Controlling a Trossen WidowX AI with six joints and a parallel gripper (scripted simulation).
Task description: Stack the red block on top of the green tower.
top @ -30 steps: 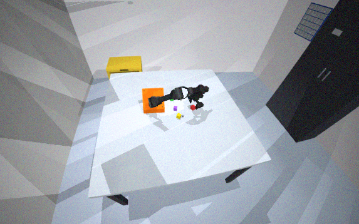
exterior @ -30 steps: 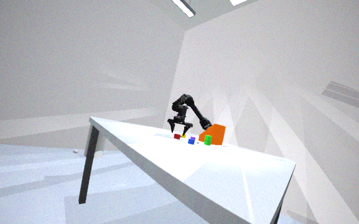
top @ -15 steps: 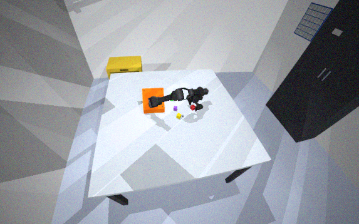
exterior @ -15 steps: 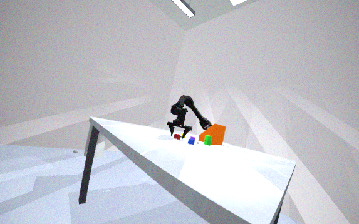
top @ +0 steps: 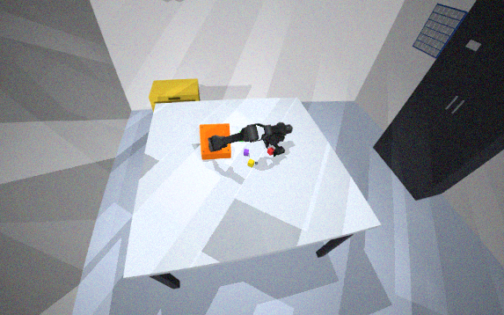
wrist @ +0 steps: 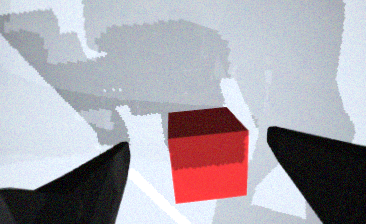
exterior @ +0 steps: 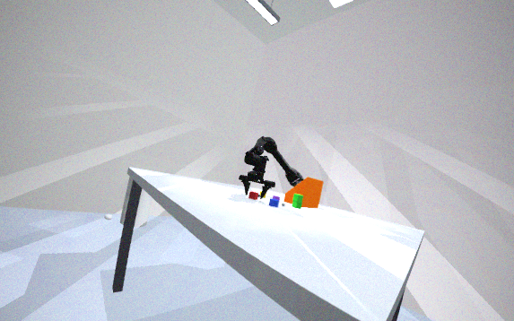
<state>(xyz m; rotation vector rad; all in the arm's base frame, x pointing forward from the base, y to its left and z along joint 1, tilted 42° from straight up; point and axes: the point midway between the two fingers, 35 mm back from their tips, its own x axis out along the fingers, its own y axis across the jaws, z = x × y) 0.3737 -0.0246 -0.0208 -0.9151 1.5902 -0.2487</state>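
Now: gripper tip 170 mm past the purple block and 10 mm below it. From my gripper tip the other things lie so: yellow block (150 mm behind, 100 mm to the right, 10 mm above); red block (10 mm above); blue block (150 mm to the left, 10 mm above).
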